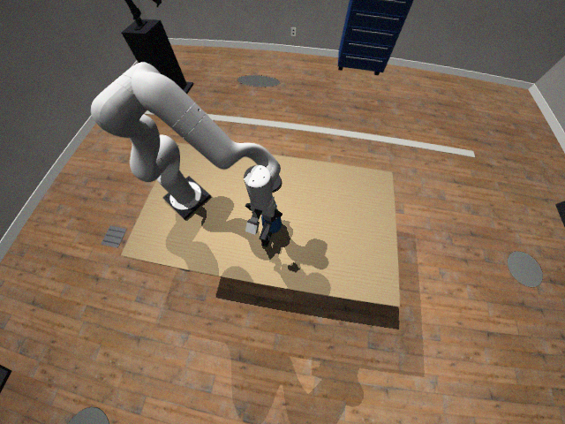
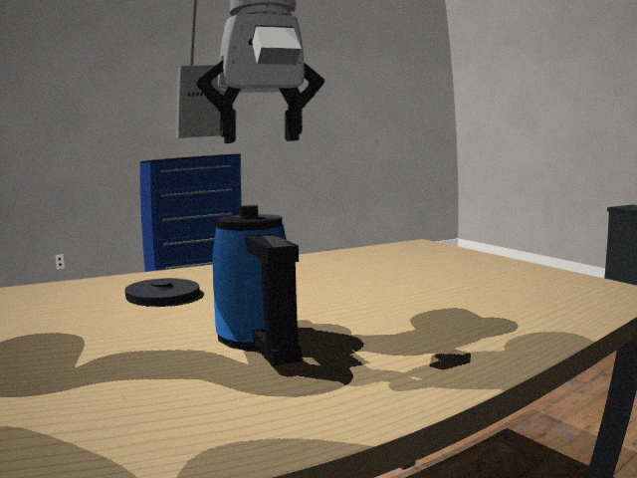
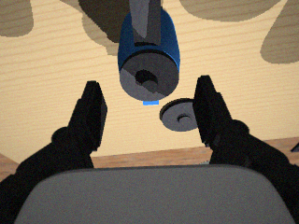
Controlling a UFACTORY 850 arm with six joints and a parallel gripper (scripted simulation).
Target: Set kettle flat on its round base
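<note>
My hand is 190 mm above the blue kettle and 30 mm to the right of it. From my hand the other things lie so: round kettle base (340 mm to the left, 260 mm below, 90 mm behind).
</note>
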